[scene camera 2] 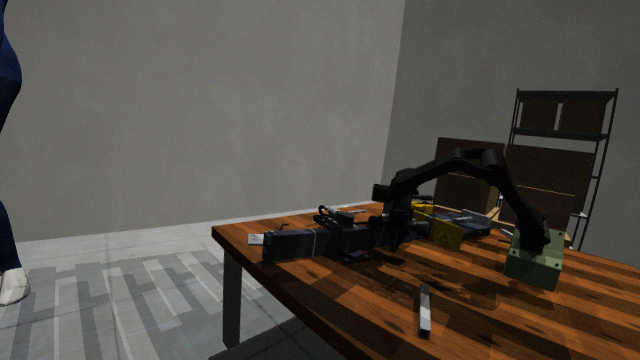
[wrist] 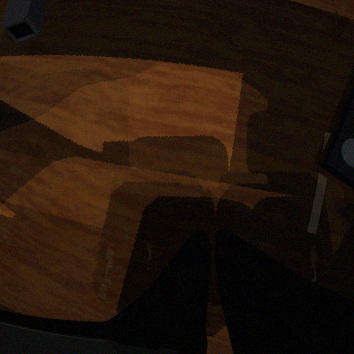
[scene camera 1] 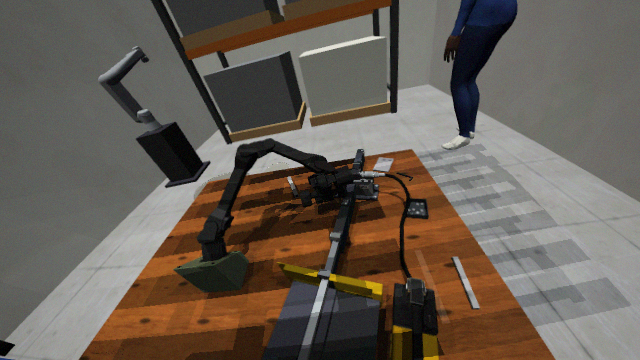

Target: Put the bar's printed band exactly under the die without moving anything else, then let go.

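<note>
A short grey square bar lies on the table, apart from the gripper; its lighter stretches show in the second scene view, but I cannot tell which is the printed band. A long dark rail runs down the table. A small metal block unit with a silver fitting stands beside the rail; I cannot make out the die. My gripper is shut with its fingers pointing down beside the rail, and nothing shows between them. Its tips are hidden in the first scene view.
A yellow guard crosses the rail. A black cable runs to a black and yellow unit. A black pad, a white card and a flat strip lie on the table.
</note>
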